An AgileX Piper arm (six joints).
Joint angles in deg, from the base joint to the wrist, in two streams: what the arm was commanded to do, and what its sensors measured. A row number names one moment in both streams.
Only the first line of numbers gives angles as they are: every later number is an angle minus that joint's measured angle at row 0.
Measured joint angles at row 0:
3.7, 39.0, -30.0, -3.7, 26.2, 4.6
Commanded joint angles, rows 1 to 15:
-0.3, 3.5, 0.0, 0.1, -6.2, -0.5
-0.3, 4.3, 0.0, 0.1, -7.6, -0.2
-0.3, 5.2, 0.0, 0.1, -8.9, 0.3
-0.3, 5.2, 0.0, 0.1, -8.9, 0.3
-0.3, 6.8, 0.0, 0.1, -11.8, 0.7
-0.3, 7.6, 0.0, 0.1, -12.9, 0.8
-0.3, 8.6, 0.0, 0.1, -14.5, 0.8
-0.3, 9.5, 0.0, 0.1, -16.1, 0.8
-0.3, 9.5, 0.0, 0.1, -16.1, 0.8
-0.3, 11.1, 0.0, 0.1, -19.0, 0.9
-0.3, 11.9, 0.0, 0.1, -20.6, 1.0
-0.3, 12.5, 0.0, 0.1, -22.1, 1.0
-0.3, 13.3, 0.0, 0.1, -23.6, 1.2
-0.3, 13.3, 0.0, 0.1, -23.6, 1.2
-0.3, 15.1, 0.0, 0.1, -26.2, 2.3
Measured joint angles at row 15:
0.0, 13.3, 0.1, 0.3, -21.4, 0.7
